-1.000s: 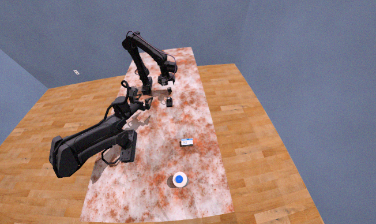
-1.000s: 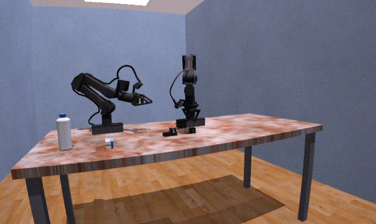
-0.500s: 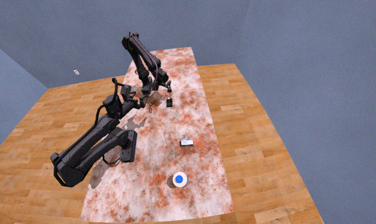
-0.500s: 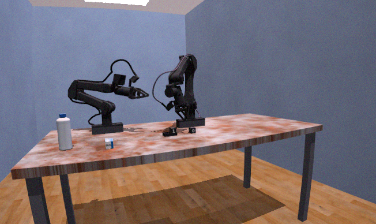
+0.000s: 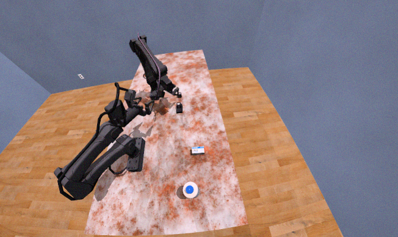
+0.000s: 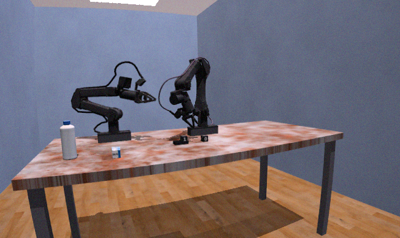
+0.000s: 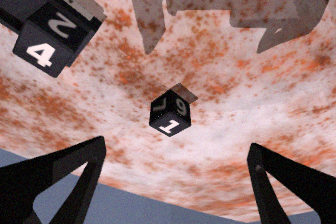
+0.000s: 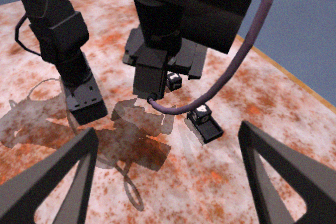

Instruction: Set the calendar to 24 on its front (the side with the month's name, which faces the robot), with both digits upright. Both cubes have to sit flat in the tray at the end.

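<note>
Now: the black tray 4 cm ahead of my left hand, 10 cm to the right of it and 8 cm below it. The rest, counted from my left hand: white box (19 cm ahead, 44 cm to the right, 7 cm below); white bottle (16 cm ahead, 65 cm to the right, 1 cm below).
</note>
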